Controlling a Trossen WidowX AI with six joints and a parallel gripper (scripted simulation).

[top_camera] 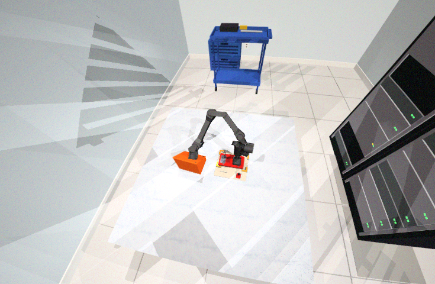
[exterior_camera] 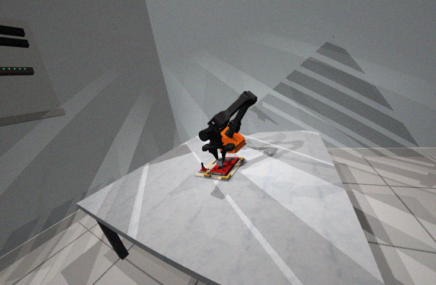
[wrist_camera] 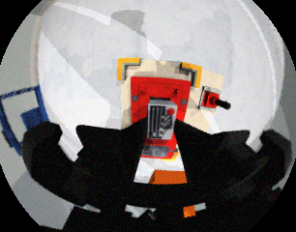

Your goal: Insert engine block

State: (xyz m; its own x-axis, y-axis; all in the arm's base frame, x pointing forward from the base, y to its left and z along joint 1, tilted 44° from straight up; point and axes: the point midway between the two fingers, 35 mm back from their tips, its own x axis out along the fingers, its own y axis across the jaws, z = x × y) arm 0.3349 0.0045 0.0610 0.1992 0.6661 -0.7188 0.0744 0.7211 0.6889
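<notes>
Now: the grey engine block 1 cm below my gripper tip.
</notes>
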